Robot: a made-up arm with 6 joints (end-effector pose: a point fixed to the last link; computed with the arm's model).
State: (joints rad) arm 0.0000 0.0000 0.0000 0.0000 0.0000 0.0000
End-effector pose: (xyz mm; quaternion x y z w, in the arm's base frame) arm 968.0 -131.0 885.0 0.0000 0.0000 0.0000 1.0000
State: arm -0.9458 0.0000 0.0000 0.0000 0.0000 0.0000
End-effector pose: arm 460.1 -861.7 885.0 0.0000 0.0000 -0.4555 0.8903
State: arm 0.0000 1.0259 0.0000 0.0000 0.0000 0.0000
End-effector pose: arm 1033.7 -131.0 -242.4 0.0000 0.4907 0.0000 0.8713
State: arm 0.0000 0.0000 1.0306 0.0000 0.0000 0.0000
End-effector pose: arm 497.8 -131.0 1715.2 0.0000 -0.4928 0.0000 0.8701
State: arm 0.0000 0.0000 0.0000 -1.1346 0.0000 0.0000
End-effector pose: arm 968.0 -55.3 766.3 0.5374 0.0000 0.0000 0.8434
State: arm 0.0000 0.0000 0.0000 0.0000 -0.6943 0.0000
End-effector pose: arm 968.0 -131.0 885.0 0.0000 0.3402 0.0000 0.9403
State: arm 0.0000 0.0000 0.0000 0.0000 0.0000 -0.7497
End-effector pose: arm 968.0 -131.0 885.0 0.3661 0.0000 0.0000 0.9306
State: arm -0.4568 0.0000 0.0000 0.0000 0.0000 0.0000
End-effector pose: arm 811.0 -544.5 885.0 0.0000 0.0000 -0.2264 0.9740
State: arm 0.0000 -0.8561 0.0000 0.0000 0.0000 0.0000
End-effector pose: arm 164.6 -131.0 1401.8 0.0000 -0.4151 0.0000 0.9098
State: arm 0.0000 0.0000 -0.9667 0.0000 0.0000 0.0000
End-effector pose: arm 549.8 -131.0 88.3 0.0000 0.4647 0.0000 0.8854
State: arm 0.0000 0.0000 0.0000 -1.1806 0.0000 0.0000
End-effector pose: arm 968.0 -49.8 763.9 0.5566 0.0000 0.0000 0.8308
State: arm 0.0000 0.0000 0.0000 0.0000 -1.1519 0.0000
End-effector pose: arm 968.0 -131.0 885.0 0.0000 0.5446 0.0000 0.8387
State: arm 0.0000 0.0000 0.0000 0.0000 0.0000 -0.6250
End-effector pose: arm 968.0 -131.0 885.0 0.3074 0.0000 0.0000 0.9516
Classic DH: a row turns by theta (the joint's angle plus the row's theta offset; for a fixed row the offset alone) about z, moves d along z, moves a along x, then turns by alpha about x. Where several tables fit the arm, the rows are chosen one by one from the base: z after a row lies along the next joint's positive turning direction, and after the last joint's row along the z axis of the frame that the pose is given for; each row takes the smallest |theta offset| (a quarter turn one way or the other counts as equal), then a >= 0, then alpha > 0; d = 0 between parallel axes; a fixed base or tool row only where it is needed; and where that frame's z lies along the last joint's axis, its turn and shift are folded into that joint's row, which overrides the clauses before.
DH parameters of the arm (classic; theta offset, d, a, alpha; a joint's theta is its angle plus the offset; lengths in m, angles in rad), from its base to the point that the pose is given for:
joint 1: 0 0.263 0 -1.5708
joint 2: -1.5708 0 0.622 3.1416
joint 3: 0 0 0 -1.5708
joint 4: 0 -0.968 0 1.5708
joint 5: 0 0.131 0 -1.5708
joint 6: 1.5708 0 0 1.5708
tool (fixed): -1.5708 0 0 0

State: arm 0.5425 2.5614 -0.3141 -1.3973 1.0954 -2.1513
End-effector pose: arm -525.2 -343.0 -387.3 0.3529 -0.1460 -0.6515 0.6555
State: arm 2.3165 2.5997 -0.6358 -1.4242 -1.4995 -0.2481
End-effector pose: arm 442.0 -450.4 -50.1 -0.2834 0.5084 -0.7646 0.2769
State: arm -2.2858 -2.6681 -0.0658 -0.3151 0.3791 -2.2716
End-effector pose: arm 622.8 907.3 241.4 -0.2195 -0.2111 0.4221 0.8539
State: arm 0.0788 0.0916 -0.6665 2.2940 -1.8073 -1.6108
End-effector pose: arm 817.9 151.6 288.2 -0.4598 -0.0742 -0.5746 0.6730
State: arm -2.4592 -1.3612 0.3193 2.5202 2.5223 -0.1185
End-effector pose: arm 680.4 415.7 1346.2 -0.5197 0.7458 0.2322 0.3462
